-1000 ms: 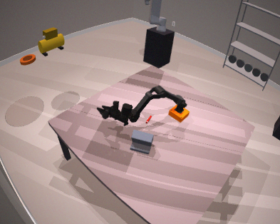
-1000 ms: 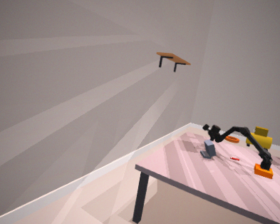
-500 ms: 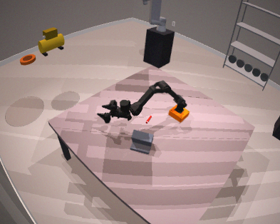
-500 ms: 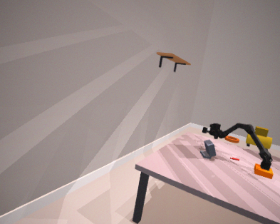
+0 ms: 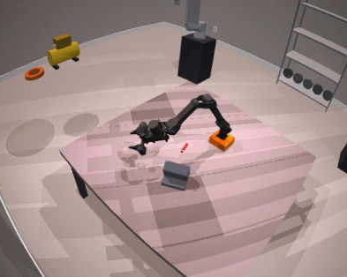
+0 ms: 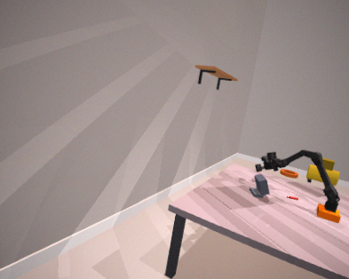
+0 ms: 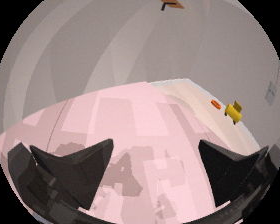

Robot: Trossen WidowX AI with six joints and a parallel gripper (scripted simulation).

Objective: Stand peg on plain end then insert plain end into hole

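Now: the red peg 27 cm behind my gripper tip, 19 cm to the left of it and 12 cm below it. Also, from my gripper tip: grey sloped panel (5 cm behind, 31 cm to the left, 5 cm below).
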